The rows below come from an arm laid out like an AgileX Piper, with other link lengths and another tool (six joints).
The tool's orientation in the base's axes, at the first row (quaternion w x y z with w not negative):
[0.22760, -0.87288, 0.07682, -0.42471]
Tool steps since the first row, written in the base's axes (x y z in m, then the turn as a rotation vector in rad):
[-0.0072, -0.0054, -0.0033, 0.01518, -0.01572, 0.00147]
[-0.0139, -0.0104, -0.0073, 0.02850, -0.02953, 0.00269]
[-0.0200, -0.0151, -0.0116, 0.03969, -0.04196, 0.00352]
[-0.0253, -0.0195, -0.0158, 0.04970, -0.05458, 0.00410]
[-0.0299, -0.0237, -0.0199, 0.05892, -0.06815, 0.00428]
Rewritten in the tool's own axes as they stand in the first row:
[-0.0051, 0.0059, -0.0056, 0.01571, 0.01412, 0.00578]
[-0.0105, 0.0118, -0.0103, 0.02945, 0.02657, 0.01088]
[-0.0158, 0.0175, -0.0143, 0.04113, 0.03784, 0.01500]
[-0.0207, 0.0231, -0.0177, 0.05195, 0.04933, 0.01827]
[-0.0251, 0.0284, -0.0204, 0.06231, 0.06179, 0.02082]

